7 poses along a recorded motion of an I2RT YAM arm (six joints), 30 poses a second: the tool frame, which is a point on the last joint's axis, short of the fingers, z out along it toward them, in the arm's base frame.
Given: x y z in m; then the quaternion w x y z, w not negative.
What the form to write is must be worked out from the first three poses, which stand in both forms.
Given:
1: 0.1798, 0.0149, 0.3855, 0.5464, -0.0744, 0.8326, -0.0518
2: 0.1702, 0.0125, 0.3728, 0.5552, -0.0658, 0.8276, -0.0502
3: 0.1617, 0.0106, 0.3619, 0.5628, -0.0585, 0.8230, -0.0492
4: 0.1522, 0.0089, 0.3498, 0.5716, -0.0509, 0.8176, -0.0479
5: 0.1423, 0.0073, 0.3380, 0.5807, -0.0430, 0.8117, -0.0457
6: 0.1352, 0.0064, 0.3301, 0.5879, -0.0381, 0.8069, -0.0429
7: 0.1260, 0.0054, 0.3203, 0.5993, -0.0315, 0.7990, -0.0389
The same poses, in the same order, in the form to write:
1: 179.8, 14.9, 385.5, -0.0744, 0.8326, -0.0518, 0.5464
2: 170.2, 12.5, 372.8, -0.0658, 0.8276, -0.0502, 0.5552
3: 161.7, 10.6, 361.9, -0.0585, 0.8230, -0.0492, 0.5628
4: 152.2, 8.9, 349.8, -0.0509, 0.8176, -0.0479, 0.5716
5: 142.3, 7.3, 338.0, -0.0430, 0.8117, -0.0457, 0.5807
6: 135.2, 6.4, 330.1, -0.0381, 0.8069, -0.0429, 0.5879
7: 126.0, 5.4, 320.3, -0.0315, 0.7990, -0.0389, 0.5993
